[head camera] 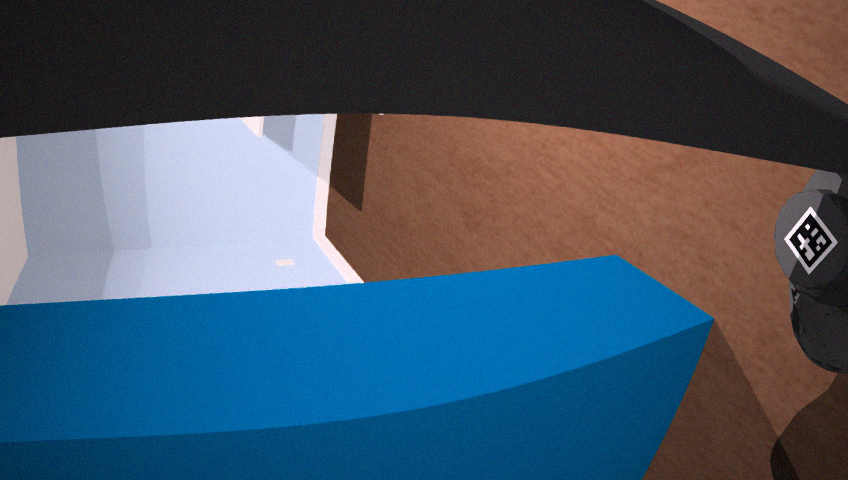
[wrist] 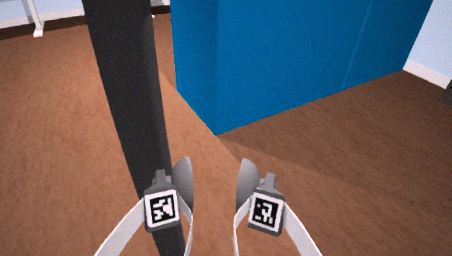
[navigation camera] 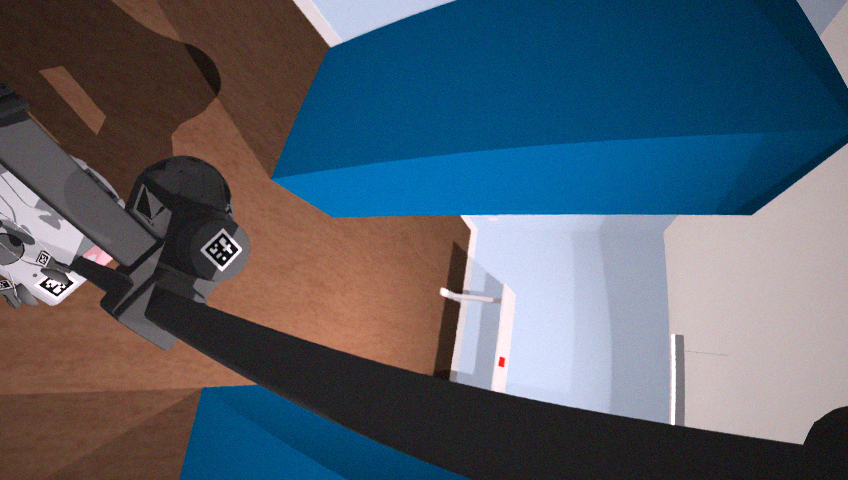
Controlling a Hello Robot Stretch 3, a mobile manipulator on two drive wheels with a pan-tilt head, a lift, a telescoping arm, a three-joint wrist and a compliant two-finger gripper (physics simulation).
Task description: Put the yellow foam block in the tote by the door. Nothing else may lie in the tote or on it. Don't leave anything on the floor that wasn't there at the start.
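Seen in the pictures: gripper, between the fingertips: [navigation camera: 50, 292]; robot's base, origin of its link: [navigation camera: 4, 245].
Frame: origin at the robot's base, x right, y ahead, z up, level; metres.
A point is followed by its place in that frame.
My gripper [wrist: 215, 176] {x -0.080, y -0.002, z 0.546 m} is open in the wrist view, its two grey fingertips apart with brown floor showing between them and nothing held. In the navigation view its fingers show small at the left edge, over the robot's white base [navigation camera: 26, 208] {x 0.043, y -0.092, z 0.160 m}. The yellow foam block does not show in the head, navigation or wrist view. The tote and the door do not show in these views either.
Tall blue panels [head camera: 357, 356] {x -0.509, y -0.887, z 0.940 m} [navigation camera: 535, 107] {x -0.289, y -0.939, z 1.172 m} [wrist: 280, 60] stand close by. The robot's black mast [head camera: 357, 59] {x -0.116, y -0.072, z 1.262 m} [navigation camera: 357, 356] {x -0.118, y -0.086, z 1.136 m} [wrist: 125, 100] crosses each view. A white-legged piece [navigation camera: 473, 296] {x -2.682, y -1.872, z 0.297 m} [wrist: 37, 22] stands near the far wall. A dark object [wrist: 448, 94] shows at the right edge.
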